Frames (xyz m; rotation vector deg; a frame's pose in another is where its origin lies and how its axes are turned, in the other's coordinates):
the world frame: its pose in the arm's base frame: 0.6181 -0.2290 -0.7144 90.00 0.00 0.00
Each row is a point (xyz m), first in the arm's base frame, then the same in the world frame.
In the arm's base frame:
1: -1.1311 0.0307 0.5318
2: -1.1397 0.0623 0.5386
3: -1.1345 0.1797 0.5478
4: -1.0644 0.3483 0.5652
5: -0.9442 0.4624 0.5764
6: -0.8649 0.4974 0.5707
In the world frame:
1: -1.7492 1.2462 -0.2597
2: -1.7578 1.2530 -0.2913
3: -1.7526 1.2622 -0.4087
4: -1.6825 1.2796 -0.5773
5: -1.5623 1.2908 -0.6914
6: -1.4830 1.2851 -0.7264

